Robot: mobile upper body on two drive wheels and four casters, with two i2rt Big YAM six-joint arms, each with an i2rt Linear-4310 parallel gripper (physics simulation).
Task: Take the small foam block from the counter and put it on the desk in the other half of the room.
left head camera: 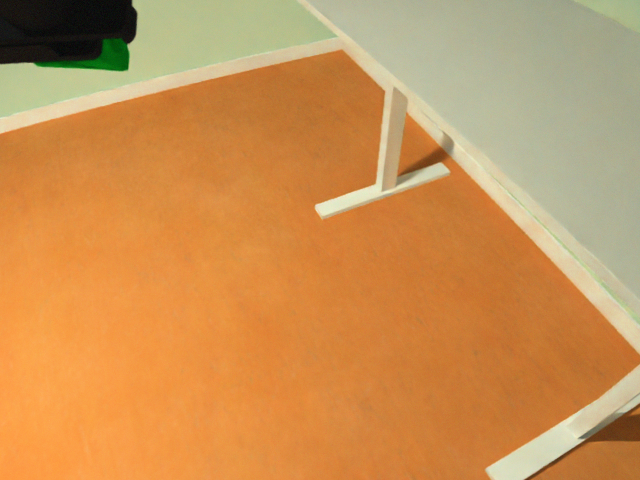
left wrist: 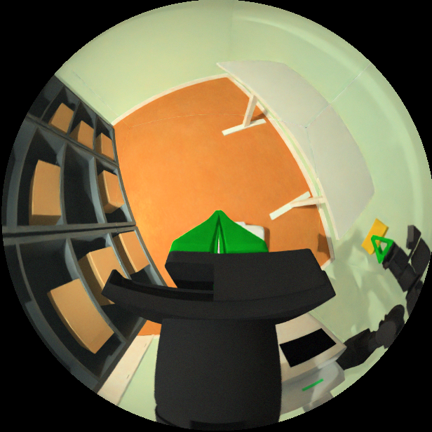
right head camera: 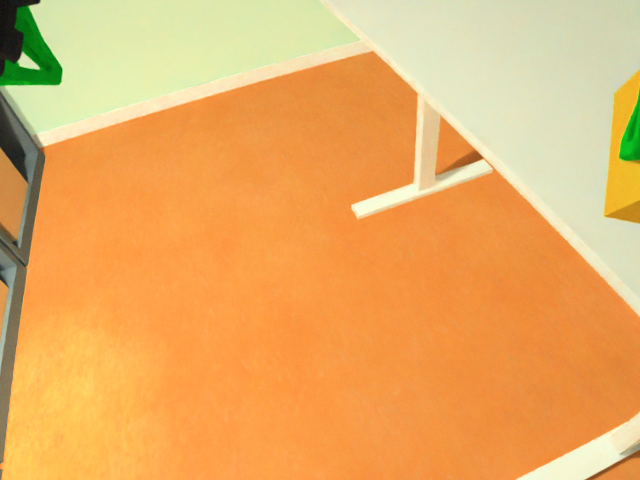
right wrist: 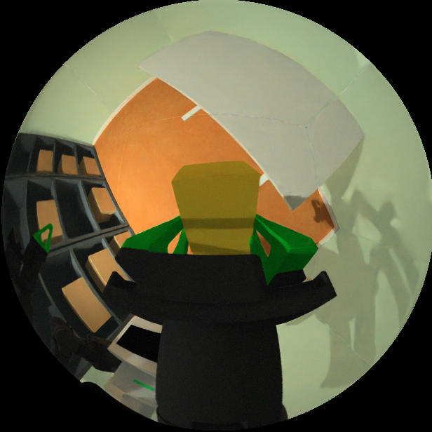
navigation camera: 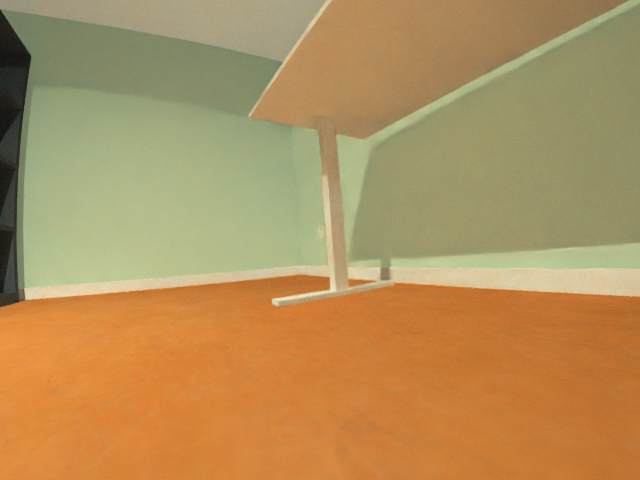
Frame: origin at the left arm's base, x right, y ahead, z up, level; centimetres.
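Seen in the pictures: left gripper, fingertip midpoint: [left head camera: 125, 62] [right head camera: 59, 76].
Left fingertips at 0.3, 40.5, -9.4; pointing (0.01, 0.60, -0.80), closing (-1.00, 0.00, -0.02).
A point is followed by its place in that frame, as x, y, z.
The small foam block [right head camera: 622, 186] @[41.7, 32.5, -14.1] [left wrist: 372, 237] [right wrist: 217, 195] is yellow. My right gripper [left wrist: 373, 237] [right wrist: 218, 215] is shut on it, with a green finger on each side, and holds it up in the air. My left gripper [left head camera: 111, 56] @[0.3, 40.5, -9.4] [right head camera: 49, 76] @[0.3, 40.5, -9.4] [left wrist: 218, 214] [right wrist: 51, 224] is shut and empty, its green fingertips together. The pale grey desk [left head camera: 491, 93] @[49.6, 98.1, -46.0] [right head camera: 491, 62] @[47.7, 108.0, -46.0] [left wrist: 300, 100] [right wrist: 250, 80] [navigation camera: 361, 77] @[50.3, 131.2, -48.5] stands at the upper right; the navigation camera sees its underside. In the right head camera, the block appears over the desk top at the right edge. The counter is not recognizable in these views.
A dark shelf unit [right head camera: 32, 206] @[-163.3, 151.0, -137.4] [left wrist: 75, 231] [navigation camera: 7, 103] @[-184.1, 183.1, 0.6] with several brown boxes stands at the left. White desk legs [left head camera: 392, 139] @[38.7, 164.9, -108.7] [right head camera: 426, 144] @[38.3, 164.7, -112.3] [navigation camera: 333, 206] @[38.2, 164.7, -96.9] stand on long feet on the orange floor [left head camera: 232, 284] @[-25.0, 111.4, -140.9]. Green walls lie beyond the desk.
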